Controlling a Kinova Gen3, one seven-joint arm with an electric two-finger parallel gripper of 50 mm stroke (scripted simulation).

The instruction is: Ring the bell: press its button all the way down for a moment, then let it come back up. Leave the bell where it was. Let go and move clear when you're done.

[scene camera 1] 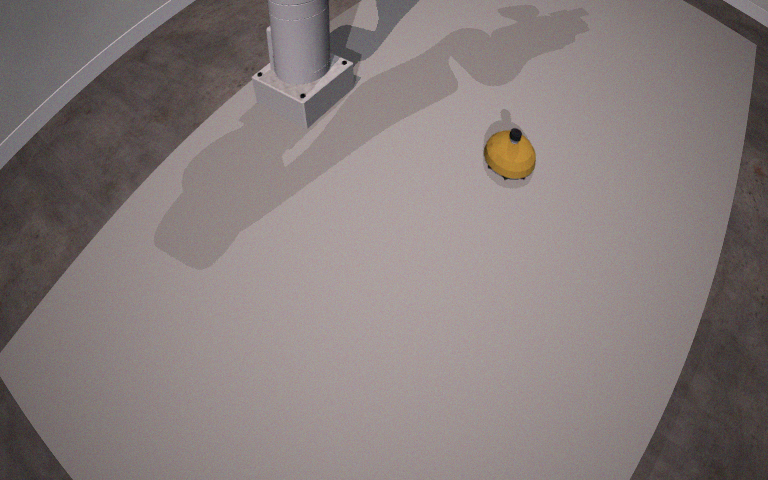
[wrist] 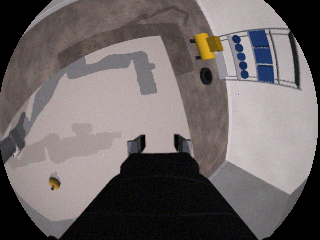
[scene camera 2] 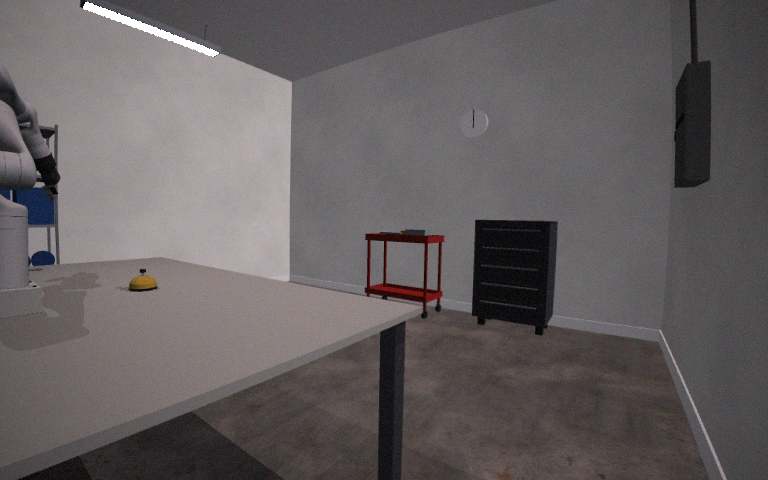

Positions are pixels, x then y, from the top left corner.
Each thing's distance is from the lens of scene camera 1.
yellow dome bell (scene camera 1: 516,160): 0.81 m
